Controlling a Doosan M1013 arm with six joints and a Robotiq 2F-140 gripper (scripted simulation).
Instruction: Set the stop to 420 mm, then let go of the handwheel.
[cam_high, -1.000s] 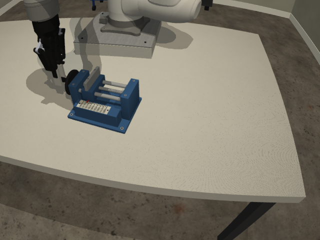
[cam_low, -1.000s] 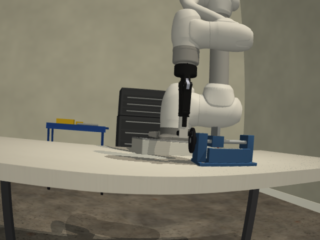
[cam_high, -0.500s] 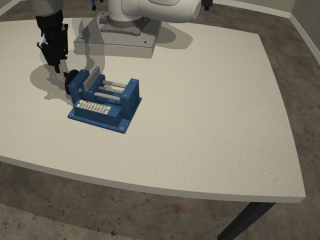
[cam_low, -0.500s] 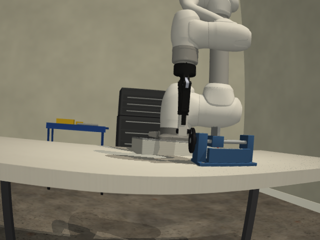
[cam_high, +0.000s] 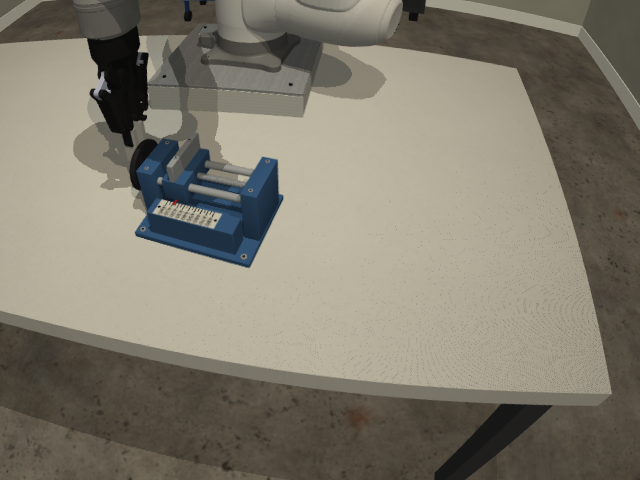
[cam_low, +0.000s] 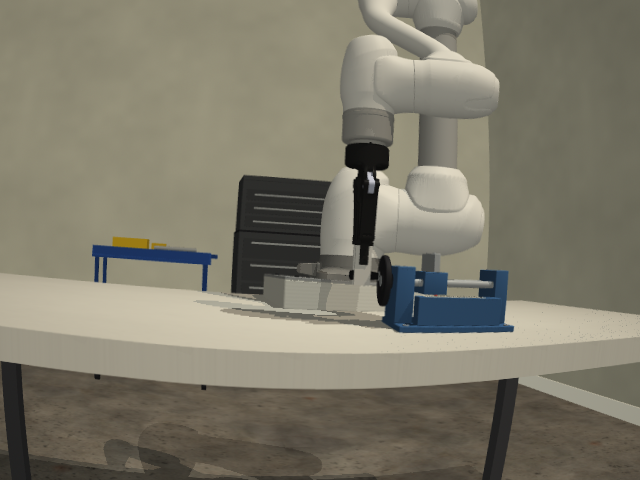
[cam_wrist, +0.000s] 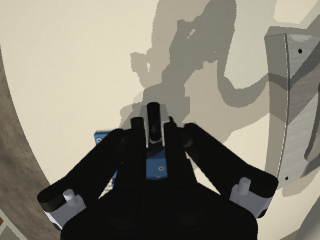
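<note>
Right now the black handwheel is 2 cm to the left of my hand, 2 cm below it and 1 cm ahead of it. Also, from my hand: stop block 11 cm to the left, 4 cm ahead, 1 cm below.
</note>
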